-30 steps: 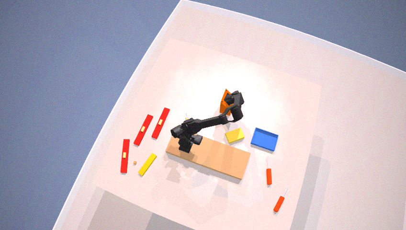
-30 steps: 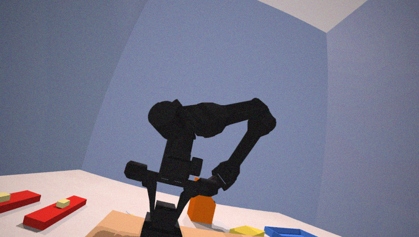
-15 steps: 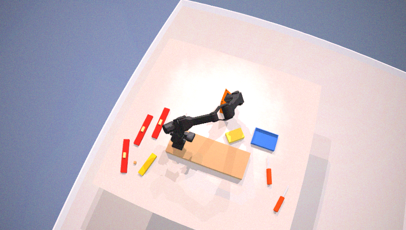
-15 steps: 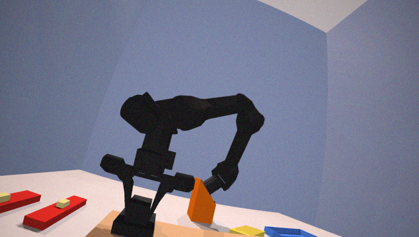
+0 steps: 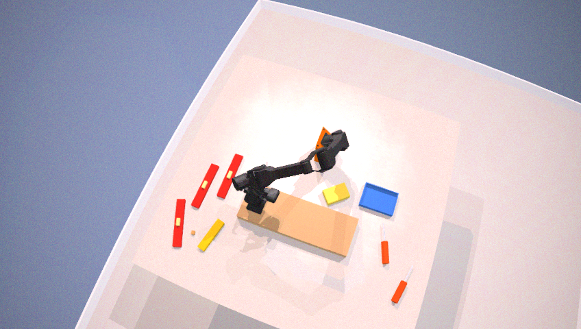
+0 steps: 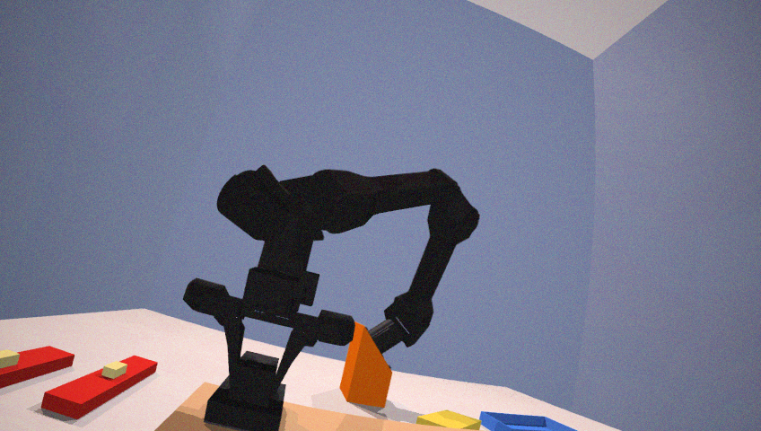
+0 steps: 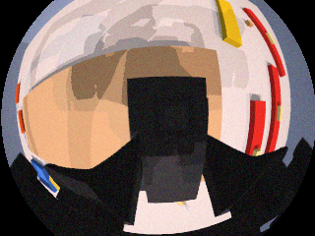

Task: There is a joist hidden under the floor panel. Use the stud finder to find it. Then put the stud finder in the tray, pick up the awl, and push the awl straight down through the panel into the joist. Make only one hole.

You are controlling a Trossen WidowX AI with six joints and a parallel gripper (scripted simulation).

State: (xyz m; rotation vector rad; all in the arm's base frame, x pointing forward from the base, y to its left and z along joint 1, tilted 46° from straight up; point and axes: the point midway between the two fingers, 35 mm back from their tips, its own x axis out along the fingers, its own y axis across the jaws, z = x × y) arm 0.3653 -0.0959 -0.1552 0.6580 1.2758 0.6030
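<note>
The blue tray is 50 cm to the left of my gripper tip, 25 cm behind it and 5 cm below it. The rest, counted from my gripper tip: yellow bar: 22 cm ahead, 13 cm to the right, 6 cm below; awl: 18 cm behind, 6 cm below, 4 cm to the right; stud finder: 2 cm above, 1 cm ahead.
</note>
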